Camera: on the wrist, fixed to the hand. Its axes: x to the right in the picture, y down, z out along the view.
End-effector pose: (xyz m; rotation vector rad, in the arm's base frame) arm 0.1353 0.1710 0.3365 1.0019 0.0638 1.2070
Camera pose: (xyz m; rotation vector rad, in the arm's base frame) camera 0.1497 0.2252 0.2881 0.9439 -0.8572 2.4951
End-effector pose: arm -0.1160 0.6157 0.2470 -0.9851 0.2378 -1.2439
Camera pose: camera -0.1701 0.5659 0.2562 -0.5767 0.8170 0.1300
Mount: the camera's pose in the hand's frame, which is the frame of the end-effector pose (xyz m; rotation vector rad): 0.0272 -0.0430 -0.0539 -0.0667 -0.0059 1.4812
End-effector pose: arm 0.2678 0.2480 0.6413 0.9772 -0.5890 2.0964
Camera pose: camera 0.2649 0.3217 0.6342 -0.3155 1.2186 -2.2736
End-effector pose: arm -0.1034 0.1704 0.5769 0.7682 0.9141 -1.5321
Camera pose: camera -0.1507 0.2071 0.5332 1.0136 0.1771 -0.1857
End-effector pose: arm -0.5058 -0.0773 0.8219 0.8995 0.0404 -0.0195
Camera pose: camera -0.4815 -0.0618 0.7536 0.6869 -0.6299 1.3447
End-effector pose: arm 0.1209 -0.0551 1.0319 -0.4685 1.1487 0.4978
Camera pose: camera 0.1156 -0.1175 0.9923 0.4411 1.3301 1.7974
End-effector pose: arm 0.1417 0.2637 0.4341 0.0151 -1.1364 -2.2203
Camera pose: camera 0.1125 0.2281 0.3760 -0.6409 -0.6378 -0.9022
